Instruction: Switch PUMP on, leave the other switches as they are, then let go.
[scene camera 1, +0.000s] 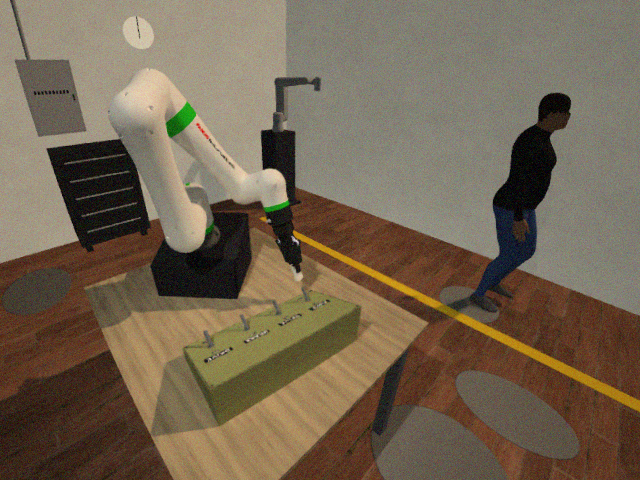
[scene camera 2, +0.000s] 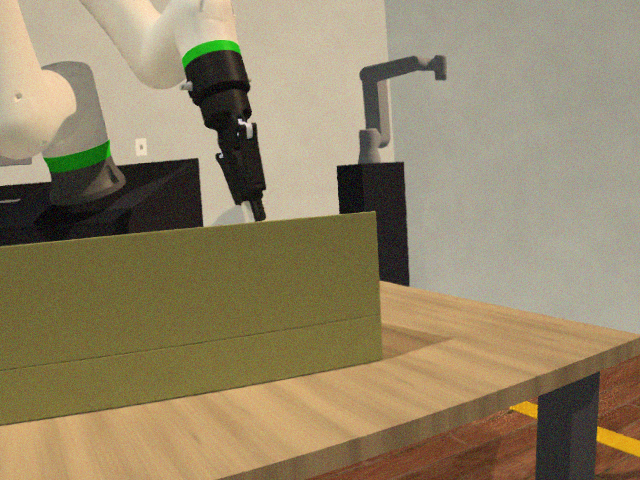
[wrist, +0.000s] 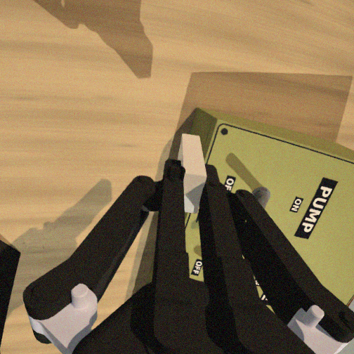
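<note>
The gripper appears in scene camera 1 (scene camera 1: 299, 279) and in the wrist view (wrist: 187, 150). A switch box (scene camera 2: 104, 322) (scene camera 1: 242, 366) (wrist: 299, 173) is part of the scene too, visible in those same views as well as in scene camera 2.
</note>
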